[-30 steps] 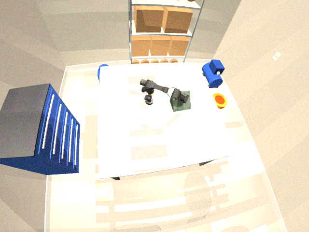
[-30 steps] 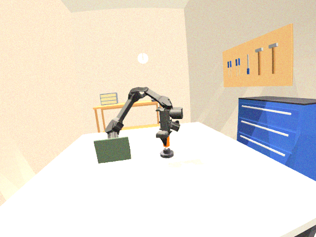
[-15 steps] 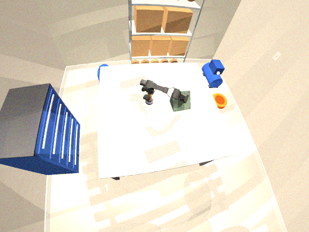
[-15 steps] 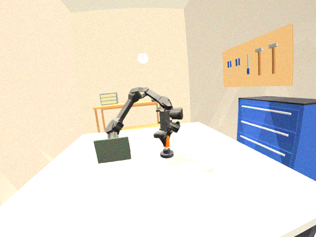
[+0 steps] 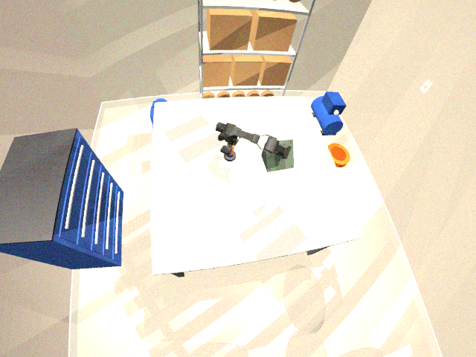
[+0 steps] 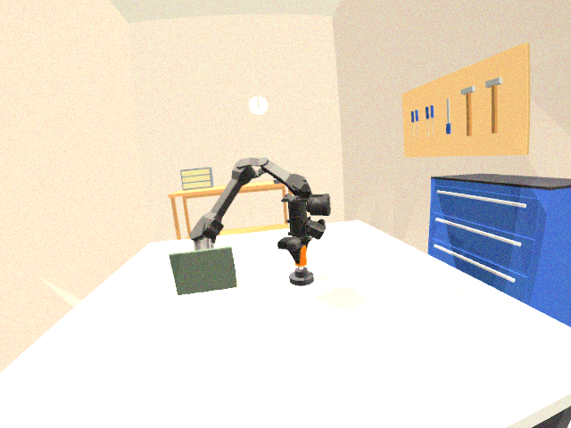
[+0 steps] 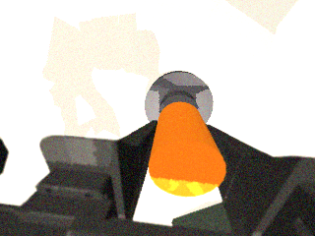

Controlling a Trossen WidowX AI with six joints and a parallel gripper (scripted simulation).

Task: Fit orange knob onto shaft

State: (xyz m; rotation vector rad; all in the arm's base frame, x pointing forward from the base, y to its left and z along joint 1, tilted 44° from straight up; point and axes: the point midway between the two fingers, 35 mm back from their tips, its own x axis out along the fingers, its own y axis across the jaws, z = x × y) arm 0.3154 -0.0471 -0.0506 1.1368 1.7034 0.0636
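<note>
Right now my gripper tip is 4 cm above the round grey pedestal. From my gripper tip the other things lie so: orange knob 3 cm above.
</note>
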